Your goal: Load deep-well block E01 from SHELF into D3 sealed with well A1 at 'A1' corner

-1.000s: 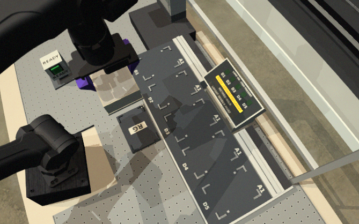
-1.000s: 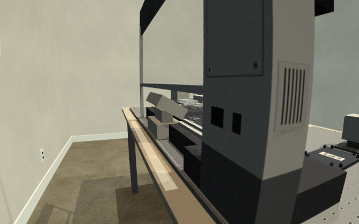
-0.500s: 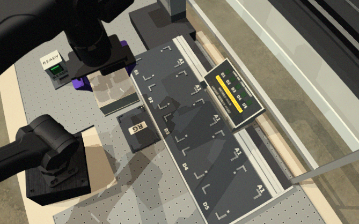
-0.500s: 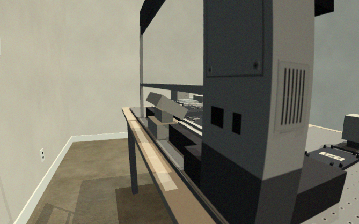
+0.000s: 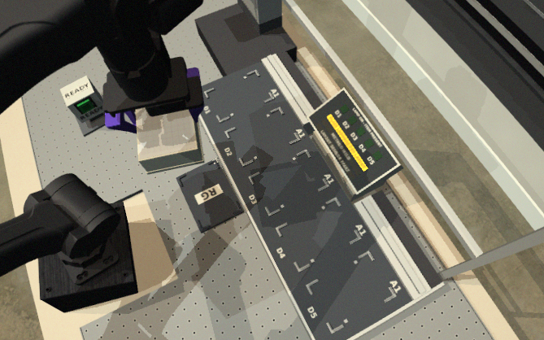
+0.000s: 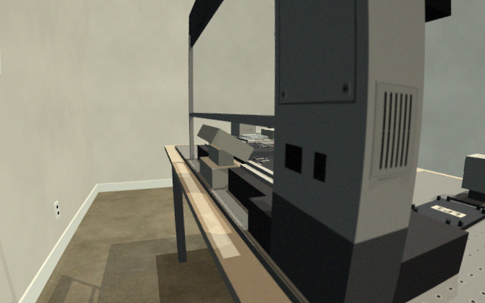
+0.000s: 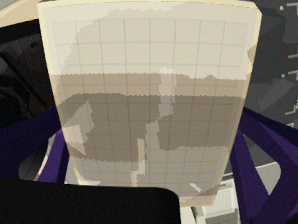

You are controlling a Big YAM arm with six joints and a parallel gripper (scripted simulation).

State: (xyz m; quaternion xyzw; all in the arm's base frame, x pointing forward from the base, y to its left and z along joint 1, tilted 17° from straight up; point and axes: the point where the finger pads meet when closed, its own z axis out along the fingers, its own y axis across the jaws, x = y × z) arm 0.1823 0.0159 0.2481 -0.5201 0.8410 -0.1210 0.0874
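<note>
Right now my hand is 10 mm above the deep-well block. Also, from my hand: ready key: 340 mm to the left, 230 mm below, 100 mm behind; regrip nest RG: 310 mm below, 10 mm ahead; LP1 pad: 350 mm to the left, 310 mm below, 70 mm ahead.
</note>
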